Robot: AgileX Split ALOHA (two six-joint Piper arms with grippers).
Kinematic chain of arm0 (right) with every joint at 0, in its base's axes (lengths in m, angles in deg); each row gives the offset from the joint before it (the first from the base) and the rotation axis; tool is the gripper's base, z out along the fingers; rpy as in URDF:
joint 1: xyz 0 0 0.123 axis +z
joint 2: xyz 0 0 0 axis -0.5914 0.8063 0
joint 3: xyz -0.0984 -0.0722 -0.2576 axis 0.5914 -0.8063 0
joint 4: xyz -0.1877 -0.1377 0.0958 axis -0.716 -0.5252 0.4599
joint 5: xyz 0 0 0 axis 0.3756 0.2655 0.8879
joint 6: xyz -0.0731 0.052 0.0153 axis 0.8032 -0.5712 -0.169
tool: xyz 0 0 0 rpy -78.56 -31.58 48.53
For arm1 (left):
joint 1: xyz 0 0 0.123 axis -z
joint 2: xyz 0 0 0 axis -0.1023 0.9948 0
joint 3: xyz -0.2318 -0.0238 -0.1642 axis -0.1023 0.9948 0
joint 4: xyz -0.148 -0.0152 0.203 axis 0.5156 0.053 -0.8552
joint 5: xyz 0 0 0 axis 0.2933 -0.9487 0.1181
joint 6: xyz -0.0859 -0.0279 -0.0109 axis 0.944 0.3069 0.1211
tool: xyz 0 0 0 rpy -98.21 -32 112.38
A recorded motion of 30 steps. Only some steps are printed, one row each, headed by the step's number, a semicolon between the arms.
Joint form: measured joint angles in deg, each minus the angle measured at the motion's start. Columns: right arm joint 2, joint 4, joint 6, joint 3, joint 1, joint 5; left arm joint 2, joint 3, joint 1, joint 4, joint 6, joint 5.
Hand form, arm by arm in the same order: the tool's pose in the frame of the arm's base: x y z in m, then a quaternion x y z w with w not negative. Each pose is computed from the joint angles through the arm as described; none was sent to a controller.
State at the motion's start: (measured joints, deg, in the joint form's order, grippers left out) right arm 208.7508 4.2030 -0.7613 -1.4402 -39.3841 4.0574; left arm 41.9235 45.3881 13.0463 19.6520 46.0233 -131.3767
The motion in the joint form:
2: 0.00 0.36 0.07 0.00 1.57 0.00; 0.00 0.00 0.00 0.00 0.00 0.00
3: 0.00 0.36 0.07 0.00 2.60 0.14; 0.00 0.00 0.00 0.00 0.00 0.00
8: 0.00 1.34 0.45 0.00 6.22 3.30; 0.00 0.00 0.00 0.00 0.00 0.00
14: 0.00 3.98 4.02 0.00 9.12 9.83; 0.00 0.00 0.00 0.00 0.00 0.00
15: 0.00 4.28 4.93 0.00 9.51 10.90; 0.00 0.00 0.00 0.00 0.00 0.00
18: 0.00 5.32 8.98 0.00 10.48 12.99; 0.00 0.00 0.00 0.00 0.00 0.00
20: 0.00 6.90 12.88 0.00 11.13 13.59; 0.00 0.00 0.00 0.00 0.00 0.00
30: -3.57 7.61 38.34 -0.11 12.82 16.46; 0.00 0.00 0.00 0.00 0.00 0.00
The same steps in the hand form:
2: 0.4115 0.0713 0.0614 0.12139 0.80269 0.57491 0.10212; -0.0107 -0.0080 0.2681 0.09552 0.86376 -0.06625 0.49031
3: 0.4102 0.0786 0.0612 0.11465 0.80428 0.57490 0.09737; -0.0107 -0.0080 0.2681 0.09552 0.86376 -0.06625 0.49031
8: 0.4080 0.1022 0.0581 0.10339 0.81645 0.56019 0.09437; -0.0107 -0.0080 0.2681 0.09552 0.86376 -0.06625 0.49031
14: 0.4101 0.1177 0.0522 0.09585 0.83694 0.52408 0.12521; -0.0107 -0.0080 0.2681 0.09552 0.86376 -0.06625 0.49031
15: 0.4104 0.1196 0.0511 0.09181 0.84079 0.51707 0.13143; -0.0107 -0.0080 0.2681 0.09552 0.86376 -0.06625 0.49031
18: 0.4108 0.1247 0.0494 0.06868 0.84853 0.50169 0.15358; -0.0107 -0.0080 0.2681 0.09552 0.86376 -0.06625 0.49031
20: 0.4115 0.1287 0.0498 0.04832 0.84878 0.49707 0.17367; -0.0107 -0.0080 0.2681 0.09552 0.86376 -0.06625 0.49031
30: 0.4135 0.1387 0.0733 -0.15226 0.83673 0.43063 0.30210; -0.0107 -0.0080 0.2681 0.09552 0.86376 -0.06625 0.49031

